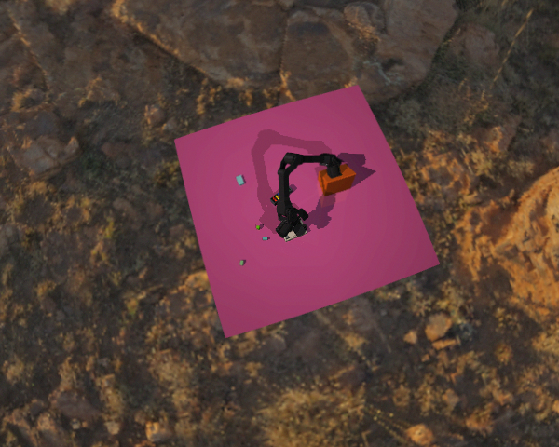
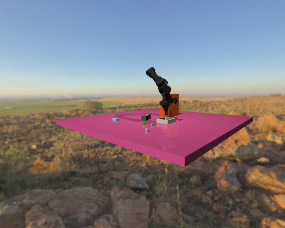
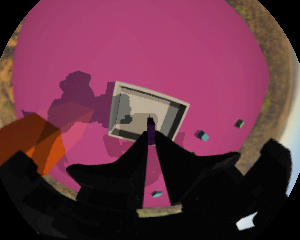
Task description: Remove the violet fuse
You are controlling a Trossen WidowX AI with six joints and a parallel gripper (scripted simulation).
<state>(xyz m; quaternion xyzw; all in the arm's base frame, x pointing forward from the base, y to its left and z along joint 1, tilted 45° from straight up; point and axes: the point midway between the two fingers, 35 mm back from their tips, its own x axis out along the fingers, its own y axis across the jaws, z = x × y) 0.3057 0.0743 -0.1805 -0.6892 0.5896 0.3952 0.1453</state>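
Right now the violet fuse is 1 cm below my gripper tip. Also, from my gripper tip: beige tray 7 cm below.
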